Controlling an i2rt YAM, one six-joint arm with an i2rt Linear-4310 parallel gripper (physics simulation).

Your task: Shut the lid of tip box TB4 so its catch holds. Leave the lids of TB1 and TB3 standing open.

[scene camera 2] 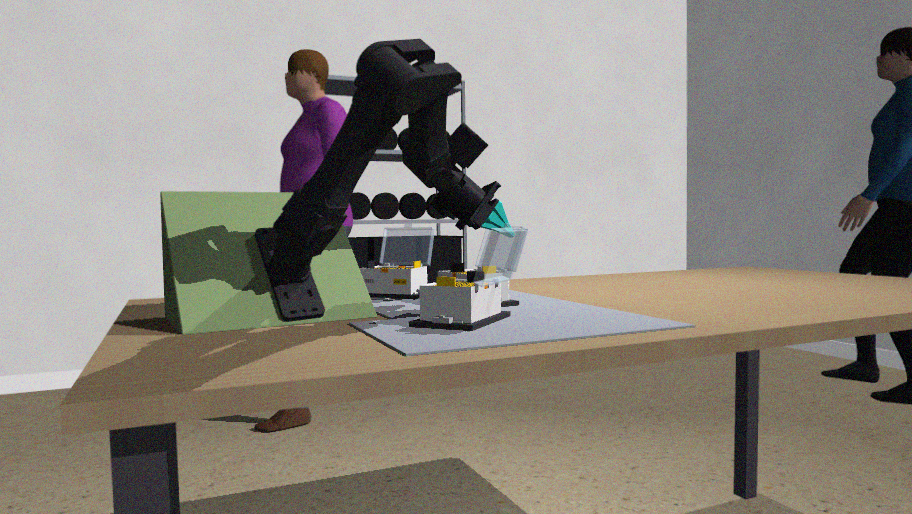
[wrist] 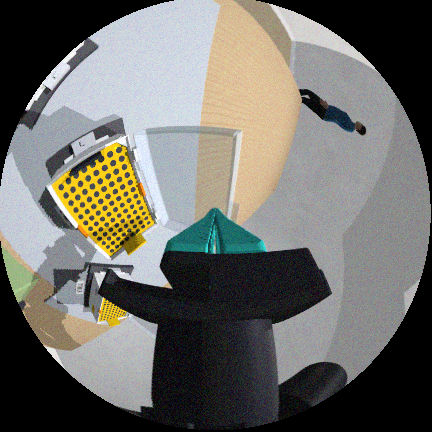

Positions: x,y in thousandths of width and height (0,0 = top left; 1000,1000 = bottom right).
Labels:
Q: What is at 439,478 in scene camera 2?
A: A clear lid.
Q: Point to a grey mat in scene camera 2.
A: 589,622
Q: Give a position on a clear lid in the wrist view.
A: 436,392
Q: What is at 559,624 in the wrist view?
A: My gripper.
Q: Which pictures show my gripper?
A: Scene camera 2 and the wrist view: all of them.

